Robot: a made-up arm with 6 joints.
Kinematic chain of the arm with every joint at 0, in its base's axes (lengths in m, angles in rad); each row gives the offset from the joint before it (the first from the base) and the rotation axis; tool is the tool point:
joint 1: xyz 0 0 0.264 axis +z
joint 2: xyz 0 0 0 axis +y
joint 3: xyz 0 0 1.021 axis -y
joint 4: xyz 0 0 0 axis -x
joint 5: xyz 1.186 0 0 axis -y
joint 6: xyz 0 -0.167 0 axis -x
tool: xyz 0 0 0
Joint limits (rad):
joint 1: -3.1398..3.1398
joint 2: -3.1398..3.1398
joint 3: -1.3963..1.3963
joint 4: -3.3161..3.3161
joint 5: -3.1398..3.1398
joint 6: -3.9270..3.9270
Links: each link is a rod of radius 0.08 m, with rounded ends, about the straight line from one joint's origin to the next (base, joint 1, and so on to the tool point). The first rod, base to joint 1, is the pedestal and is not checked.
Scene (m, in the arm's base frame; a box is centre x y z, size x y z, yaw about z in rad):
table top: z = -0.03
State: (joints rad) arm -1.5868 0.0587 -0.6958 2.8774 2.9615 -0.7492
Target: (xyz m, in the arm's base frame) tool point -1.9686 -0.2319 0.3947
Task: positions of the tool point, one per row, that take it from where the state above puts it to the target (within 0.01 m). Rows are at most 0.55 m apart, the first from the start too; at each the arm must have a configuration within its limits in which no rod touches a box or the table.
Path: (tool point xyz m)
1: -0.1533 -1.1600 0.5358
2: -0.5369 -1.2547 0.5466
3: -0.9624 -1.2111 0.5361
4: -1.3778 -1.0177 0.5059
5: -1.7293 -0.6821 0.4579
6: -1.9686 -0.2319 0.3946

